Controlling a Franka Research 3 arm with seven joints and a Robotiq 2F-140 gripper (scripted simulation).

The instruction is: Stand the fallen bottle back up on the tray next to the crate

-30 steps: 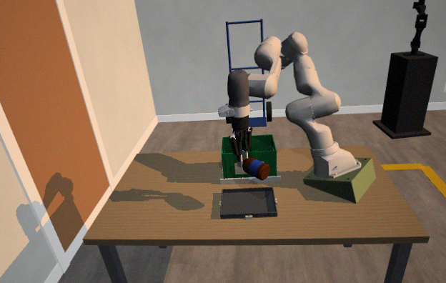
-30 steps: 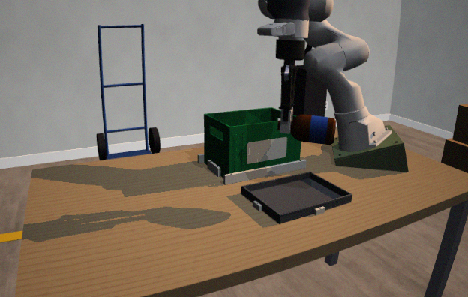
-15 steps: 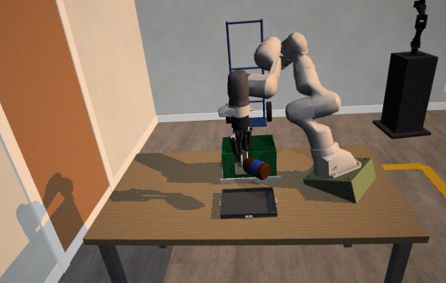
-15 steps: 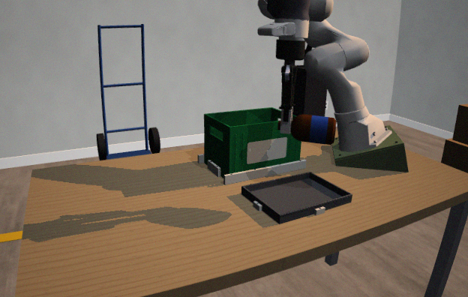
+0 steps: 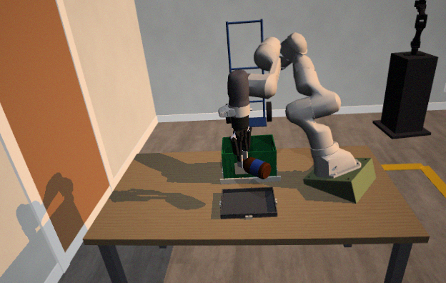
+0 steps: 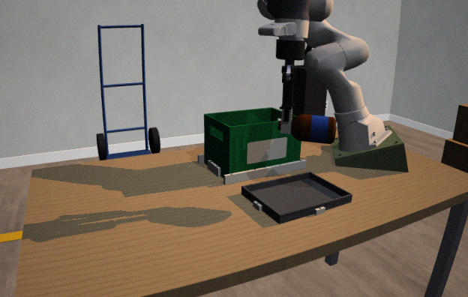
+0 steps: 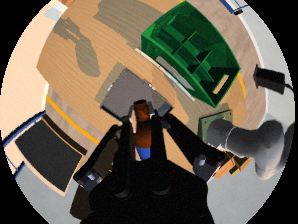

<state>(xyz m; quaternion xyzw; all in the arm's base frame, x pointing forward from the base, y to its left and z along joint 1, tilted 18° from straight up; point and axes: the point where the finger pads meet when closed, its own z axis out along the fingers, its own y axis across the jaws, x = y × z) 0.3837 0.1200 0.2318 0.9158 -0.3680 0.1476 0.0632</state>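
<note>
Now: hand 40 mm to the right of the bottle, 40 mm past it and 20 mm above it. From my hand the other things lie so: green crate 220 mm to the right, 130 mm below, 50 mm behind; then tray 200 mm below, 50 mm to the left, 10 mm behind.
</note>
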